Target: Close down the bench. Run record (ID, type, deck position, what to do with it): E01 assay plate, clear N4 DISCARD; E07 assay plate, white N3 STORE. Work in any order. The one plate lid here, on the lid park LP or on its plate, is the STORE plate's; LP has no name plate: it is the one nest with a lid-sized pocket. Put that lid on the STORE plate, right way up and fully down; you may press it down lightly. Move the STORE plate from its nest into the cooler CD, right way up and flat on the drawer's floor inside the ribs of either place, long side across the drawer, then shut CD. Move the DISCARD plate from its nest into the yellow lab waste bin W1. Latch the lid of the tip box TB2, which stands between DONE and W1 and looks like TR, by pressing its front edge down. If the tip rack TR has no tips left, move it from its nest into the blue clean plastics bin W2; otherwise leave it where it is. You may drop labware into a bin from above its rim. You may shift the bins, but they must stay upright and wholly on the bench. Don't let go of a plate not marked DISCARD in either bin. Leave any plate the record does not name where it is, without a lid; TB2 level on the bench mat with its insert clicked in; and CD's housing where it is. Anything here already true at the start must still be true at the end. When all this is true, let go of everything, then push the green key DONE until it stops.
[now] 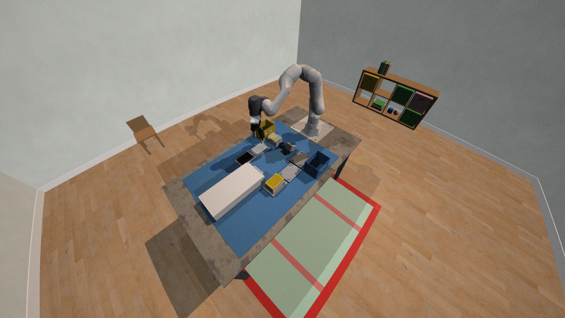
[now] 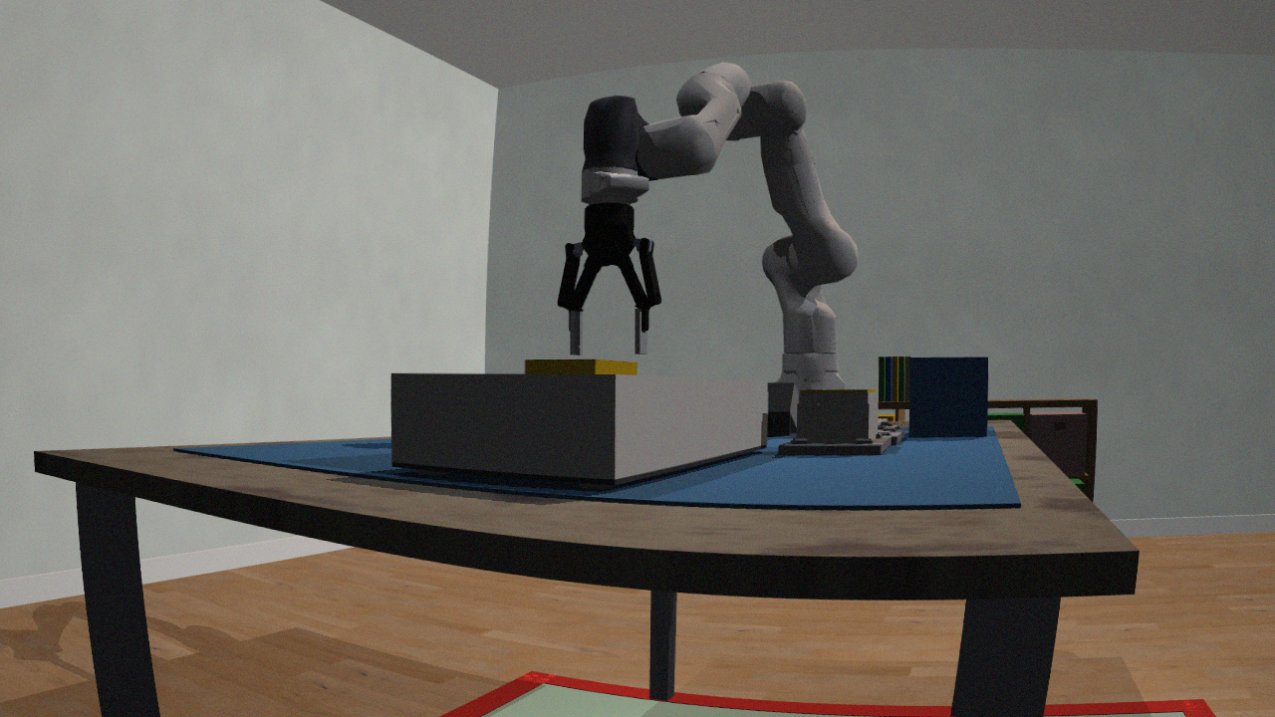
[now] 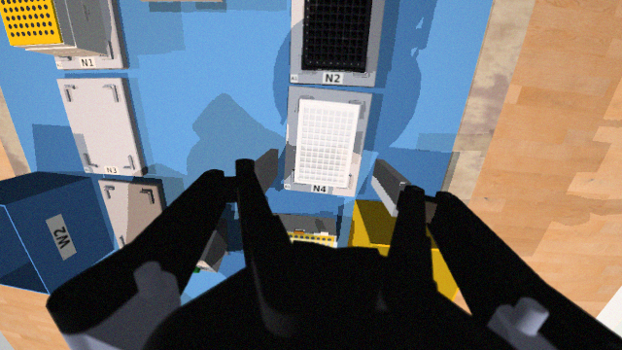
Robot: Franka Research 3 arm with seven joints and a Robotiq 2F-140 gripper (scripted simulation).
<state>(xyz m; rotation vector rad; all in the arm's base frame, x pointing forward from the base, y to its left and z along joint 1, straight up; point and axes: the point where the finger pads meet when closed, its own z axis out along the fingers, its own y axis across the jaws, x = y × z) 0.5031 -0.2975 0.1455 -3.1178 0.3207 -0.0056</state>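
Right now the clear plate is 13 cm below my hand. From my hand the other things lie so: yellow insert (17 cm behind, 9 cm below, 6 cm to the left); TB2 lid (17 cm behind, 9 cm below, 6 cm to the left); nest N4 (14 cm below).
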